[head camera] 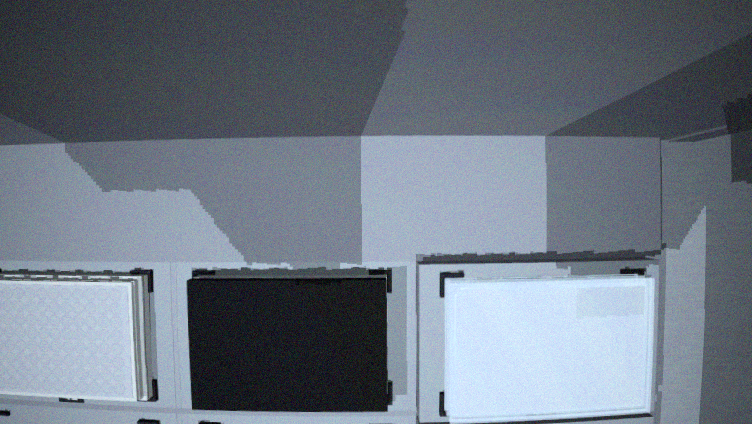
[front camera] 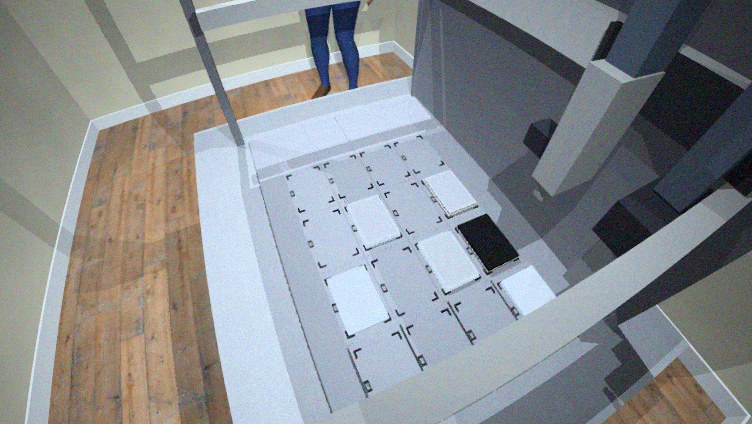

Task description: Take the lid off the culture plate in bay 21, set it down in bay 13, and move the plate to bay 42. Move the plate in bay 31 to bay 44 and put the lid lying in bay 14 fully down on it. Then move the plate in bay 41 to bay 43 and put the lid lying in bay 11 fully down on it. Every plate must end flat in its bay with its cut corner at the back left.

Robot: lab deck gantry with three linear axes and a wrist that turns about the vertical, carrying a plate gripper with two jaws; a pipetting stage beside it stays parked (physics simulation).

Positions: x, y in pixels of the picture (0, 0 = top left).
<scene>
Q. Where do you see a culture plate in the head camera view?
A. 87, 336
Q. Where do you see a bay 44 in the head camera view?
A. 430, 307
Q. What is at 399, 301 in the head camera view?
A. A bay 43.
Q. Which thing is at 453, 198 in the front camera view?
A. A culture plate.
</scene>
